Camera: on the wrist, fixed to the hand. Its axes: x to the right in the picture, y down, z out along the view.
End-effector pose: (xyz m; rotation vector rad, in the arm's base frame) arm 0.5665 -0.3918 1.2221 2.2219 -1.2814 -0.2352
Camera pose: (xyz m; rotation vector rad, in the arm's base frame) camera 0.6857 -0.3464 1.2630 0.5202 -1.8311 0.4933
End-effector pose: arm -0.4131 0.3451 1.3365 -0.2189 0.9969 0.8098
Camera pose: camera -0.4128 0.2507 1.2415 -0.1284 1.3919 2.4254
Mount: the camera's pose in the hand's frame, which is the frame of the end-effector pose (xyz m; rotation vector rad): 0.0298 -0.0837 -0.1002 -0.5146 0.5384 1.4400
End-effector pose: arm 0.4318 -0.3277 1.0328 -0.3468 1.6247 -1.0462
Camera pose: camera 0.3077 -0.3509 1.0776 0.7858 1.9721 0.4299
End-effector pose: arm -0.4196 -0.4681 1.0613 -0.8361 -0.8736 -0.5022
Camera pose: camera -0.4140 -0.5998 1.0848 -1.4576 0.4779 0.3616
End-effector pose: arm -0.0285 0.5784 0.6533 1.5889 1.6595 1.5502
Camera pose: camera -0.1597 0.5802 0.6266 -1.6223 0.1078 -2.1035
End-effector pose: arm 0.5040 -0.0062 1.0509 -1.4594 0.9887 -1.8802
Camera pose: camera 0.4004 0.0396 1.1223 -0.0824 2.0771 -0.8730
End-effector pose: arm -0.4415 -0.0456 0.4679 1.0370 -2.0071 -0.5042
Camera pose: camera -0.3302 -0.1174 0.4878 -0.6100 -1.4949 0.0833
